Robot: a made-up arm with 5 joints.
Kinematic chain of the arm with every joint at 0, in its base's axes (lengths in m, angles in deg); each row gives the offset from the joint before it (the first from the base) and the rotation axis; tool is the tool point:
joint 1: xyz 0 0 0.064 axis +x
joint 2: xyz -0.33 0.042 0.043 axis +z
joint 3: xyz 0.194 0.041 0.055 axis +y
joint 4: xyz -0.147 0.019 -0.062 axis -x
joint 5: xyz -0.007 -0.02 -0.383 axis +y
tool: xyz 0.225 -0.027 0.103
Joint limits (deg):
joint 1: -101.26..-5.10
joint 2: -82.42..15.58
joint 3: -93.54..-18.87
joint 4: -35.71..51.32
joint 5: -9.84..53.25
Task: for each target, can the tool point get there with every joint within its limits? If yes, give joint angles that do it. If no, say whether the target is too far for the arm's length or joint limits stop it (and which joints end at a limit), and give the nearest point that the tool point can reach.
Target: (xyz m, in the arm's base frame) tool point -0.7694 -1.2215 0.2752
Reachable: no: too far | nearest point -0.4693 -0.6432 0.2216 | short by 0.654 m
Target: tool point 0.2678 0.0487 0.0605
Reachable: yes | joints -75.99 -4.36 -70.15 -0.97 13.37
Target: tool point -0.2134 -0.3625 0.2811
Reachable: yes | joints -54.60 -59.83 -27.10 23.54 12.19
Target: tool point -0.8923 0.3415 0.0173
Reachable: no: joint limits stop it (at a limit: joint 1, joint 2, joint 3, joint 4) | nearest point -0.5148 0.2824 0.4355 | short by 0.566 m
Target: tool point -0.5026 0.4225 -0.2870
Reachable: no: joint limits stop it (at a limit: joint 1, joint 2, joint 3, joint 4, joint 5) | nearest point -0.0153 0.4233 -0.3268 | short by 0.489 m
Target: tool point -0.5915 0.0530 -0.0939
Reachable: no: joint limits stop it (at a limit: joint 1, joint 2, joint 3, joint 4, joint 5) | nearest point -0.4483 -0.2788 0.0352 | short by 0.384 m
